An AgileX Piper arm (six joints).
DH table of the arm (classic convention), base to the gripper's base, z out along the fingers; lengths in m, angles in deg. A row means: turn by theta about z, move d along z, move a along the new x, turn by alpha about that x. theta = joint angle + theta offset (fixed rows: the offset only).
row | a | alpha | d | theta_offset
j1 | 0 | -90 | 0.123 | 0
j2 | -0.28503 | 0 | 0 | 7.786
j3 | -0.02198 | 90 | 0 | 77.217
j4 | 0 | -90 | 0.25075 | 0
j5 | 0 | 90 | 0 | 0
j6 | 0 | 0 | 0.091 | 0
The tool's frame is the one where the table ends.
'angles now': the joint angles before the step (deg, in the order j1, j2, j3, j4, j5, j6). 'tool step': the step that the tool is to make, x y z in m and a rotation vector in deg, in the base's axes. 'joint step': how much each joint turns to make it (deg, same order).
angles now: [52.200 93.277 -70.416 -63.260 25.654 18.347]
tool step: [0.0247 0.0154 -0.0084 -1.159 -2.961 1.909]
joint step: [-1.824 5.554 -4.428 -5.984 -3.198 2.104]
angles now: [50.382 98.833 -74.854 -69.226 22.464 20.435]
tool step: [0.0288 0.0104 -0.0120 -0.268 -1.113 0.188]
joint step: [-2.460 5.800 -4.950 -3.367 -2.491 1.638]
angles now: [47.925 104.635 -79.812 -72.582 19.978 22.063]
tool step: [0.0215 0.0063 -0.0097 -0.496 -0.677 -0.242]
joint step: [-1.676 4.345 -4.048 -1.480 -1.132 0.219]
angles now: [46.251 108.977 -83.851 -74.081 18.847 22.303]
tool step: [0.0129 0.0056 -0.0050 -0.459 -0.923 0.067]
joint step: [-0.732 2.862 -3.055 -1.216 -0.431 0.021]
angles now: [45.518 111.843 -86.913 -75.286 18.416 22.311]
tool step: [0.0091 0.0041 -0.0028 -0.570 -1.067 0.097]
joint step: [-0.441 2.034 -2.345 -1.291 -0.119 0.019]
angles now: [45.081 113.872 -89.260 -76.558 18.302 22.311]
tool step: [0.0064 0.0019 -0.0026 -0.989 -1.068 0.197]
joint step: [-0.370 1.353 -1.403 -1.554 -0.047 -0.006]
